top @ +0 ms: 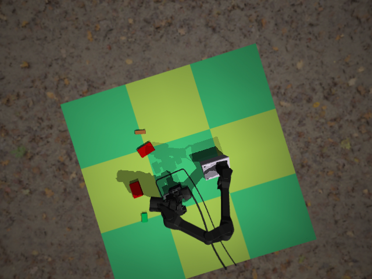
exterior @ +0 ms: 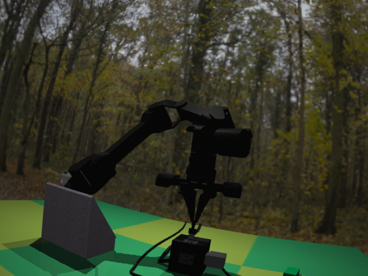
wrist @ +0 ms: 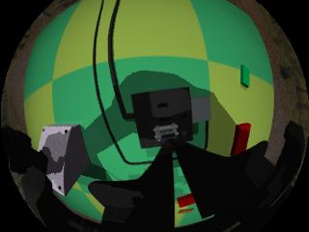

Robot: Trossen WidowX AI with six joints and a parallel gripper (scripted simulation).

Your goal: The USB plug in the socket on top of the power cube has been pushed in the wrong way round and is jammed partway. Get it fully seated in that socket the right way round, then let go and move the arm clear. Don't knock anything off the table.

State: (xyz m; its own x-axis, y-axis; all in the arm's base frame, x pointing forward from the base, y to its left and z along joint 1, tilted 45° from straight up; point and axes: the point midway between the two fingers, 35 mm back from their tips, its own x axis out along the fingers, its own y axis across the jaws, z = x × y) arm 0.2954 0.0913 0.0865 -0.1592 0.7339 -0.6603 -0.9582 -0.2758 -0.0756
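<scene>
Now: gripper tip 50 mm above the light USB socket. Round my gripper tip: green block (230 mm ahead, 140 mm to the left, 110 mm below); then brown block (160 mm ahead, 400 mm to the right, 120 mm below); then dark USB plug (20 mm below).
</scene>
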